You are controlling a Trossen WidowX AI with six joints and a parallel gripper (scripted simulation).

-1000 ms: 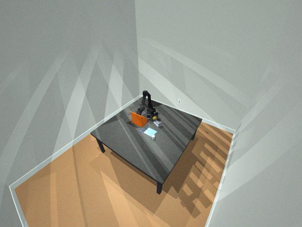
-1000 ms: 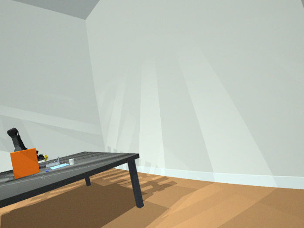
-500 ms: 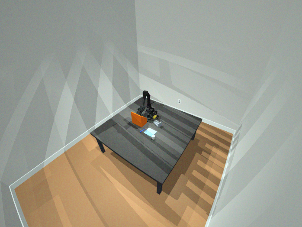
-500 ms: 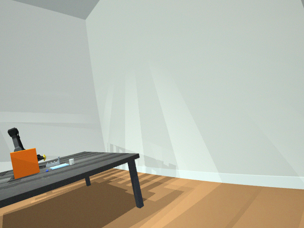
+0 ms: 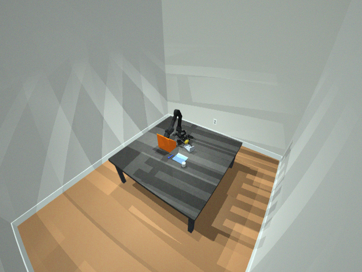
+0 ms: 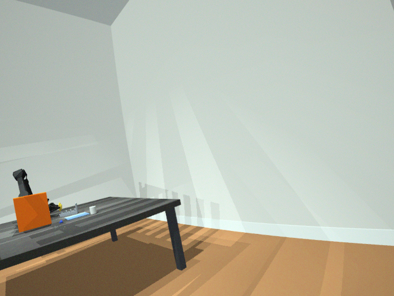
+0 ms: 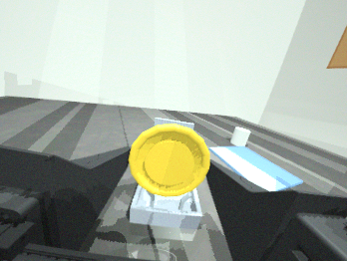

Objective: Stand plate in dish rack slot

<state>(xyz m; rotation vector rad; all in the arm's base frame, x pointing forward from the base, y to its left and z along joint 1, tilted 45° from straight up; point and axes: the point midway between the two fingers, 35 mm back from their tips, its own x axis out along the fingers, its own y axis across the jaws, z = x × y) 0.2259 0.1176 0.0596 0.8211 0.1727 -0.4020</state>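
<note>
The grey dish rack is 40 mm ahead of my gripper tip, 30 mm to the right of it and 50 mm below it. Round my gripper tip: blue utensil: 90 mm behind, 270 mm to the right, 70 mm below; then light blue mat: 40 mm ahead, 240 mm to the right, 70 mm below; then yellow plate: 10 mm behind.
</note>
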